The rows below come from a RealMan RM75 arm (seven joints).
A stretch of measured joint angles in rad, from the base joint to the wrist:
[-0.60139 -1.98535 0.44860 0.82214 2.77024 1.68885 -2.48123]
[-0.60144 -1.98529 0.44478 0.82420 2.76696 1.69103 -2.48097]
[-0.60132 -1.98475 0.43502 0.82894 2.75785 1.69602 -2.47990]
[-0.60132 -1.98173 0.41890 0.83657 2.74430 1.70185 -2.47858]
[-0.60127 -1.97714 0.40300 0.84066 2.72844 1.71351 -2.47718]
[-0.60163 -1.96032 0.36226 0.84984 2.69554 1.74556 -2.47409]
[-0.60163 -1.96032 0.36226 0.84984 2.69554 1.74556 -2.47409]
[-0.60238 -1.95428 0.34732 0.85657 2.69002 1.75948 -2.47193]
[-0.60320 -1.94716 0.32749 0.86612 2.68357 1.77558 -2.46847]
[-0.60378 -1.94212 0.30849 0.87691 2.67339 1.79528 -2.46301]
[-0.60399 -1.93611 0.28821 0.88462 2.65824 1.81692 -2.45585]
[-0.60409 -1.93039 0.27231 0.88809 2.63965 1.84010 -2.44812]
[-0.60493 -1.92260 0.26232 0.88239 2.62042 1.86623 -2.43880]
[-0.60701 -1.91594 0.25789 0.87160 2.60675 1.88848 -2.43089]
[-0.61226 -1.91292 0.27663 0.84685 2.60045 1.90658 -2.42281]
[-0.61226 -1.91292 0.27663 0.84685 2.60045 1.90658 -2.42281]
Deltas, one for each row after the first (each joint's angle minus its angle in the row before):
[-0.00005 0.00006 -0.00382 0.00206 -0.00328 0.00218 0.00026]
[0.00012 0.00054 -0.00976 0.00474 -0.00911 0.00499 0.00107]
[0.00000 0.00302 -0.01612 0.00763 -0.01355 0.00583 0.00132]
[0.00005 0.00459 -0.01590 0.00409 -0.01586 0.01166 0.00140]
[-0.00036 0.01682 -0.04074 0.00918 -0.03290 0.03205 0.00309]
[0.00000 0.00000 0.00000 0.00000 0.00000 0.00000 0.00000]
[-0.00075 0.00604 -0.01494 0.00673 -0.00552 0.01392 0.00216]
[-0.00082 0.00712 -0.01983 0.00955 -0.00645 0.01610 0.00346]
[-0.00058 0.00504 -0.01900 0.01079 -0.01018 0.01970 0.00546]
[-0.00021 0.00601 -0.02028 0.00771 -0.01515 0.02164 0.00716]
[-0.00010 0.00572 -0.01590 0.00347 -0.01859 0.02318 0.00773]
[-0.00084 0.00779 -0.00999 -0.00570 -0.01923 0.02613 0.00932]
[-0.00208 0.00666 -0.00443 -0.01079 -0.01367 0.02225 0.00791]
[-0.00525 0.00302 0.01874 -0.02475 -0.00630 0.01810 0.00808]
[0.00000 0.00000 0.00000 0.00000 0.00000 0.00000 0.00000]

